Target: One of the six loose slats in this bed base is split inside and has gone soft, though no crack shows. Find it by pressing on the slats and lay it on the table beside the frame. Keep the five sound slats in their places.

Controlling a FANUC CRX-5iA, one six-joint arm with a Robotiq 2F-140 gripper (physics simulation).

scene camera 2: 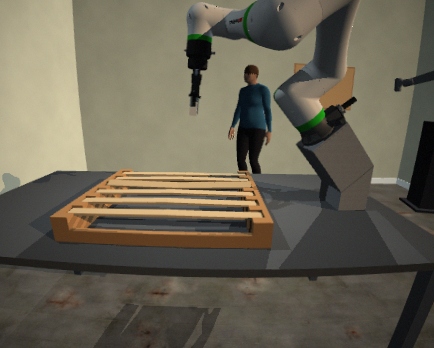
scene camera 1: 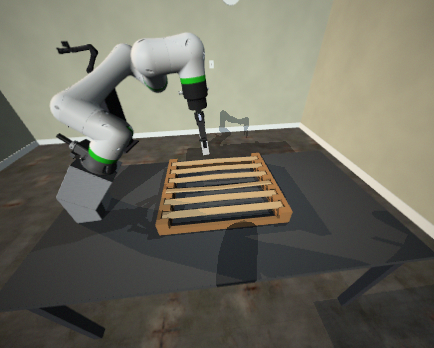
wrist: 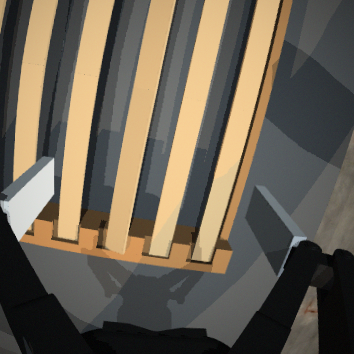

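Observation:
The wooden bed frame [scene camera 1: 200, 227] [scene camera 2: 165, 240] [wrist: 222, 258] lies on the table with six pale slats across it. One slat [scene camera 1: 220, 187] [scene camera 2: 180, 184] [wrist: 145, 100], third from the front in scene camera 1, sits askew; its near end in the wrist view rests on the rail beside its notch. The neighbouring slats, such as the one at the right edge [wrist: 242, 125], have their visible ends in notches. No crack shows. My gripper [scene camera 1: 205, 148] [scene camera 2: 194, 112] [wrist: 153, 189] is open and empty, high above the frame, touching no slat. Its fingers show edge-on in both scene views.
The dark table [scene camera 1: 125, 265] [scene camera 2: 310, 245] bears the frame and the arm's grey pedestal [scene camera 1: 85, 192] [scene camera 2: 345, 165], which stands to one side of the frame. A person [scene camera 2: 254, 112] in a blue top stands behind the table in scene camera 2.

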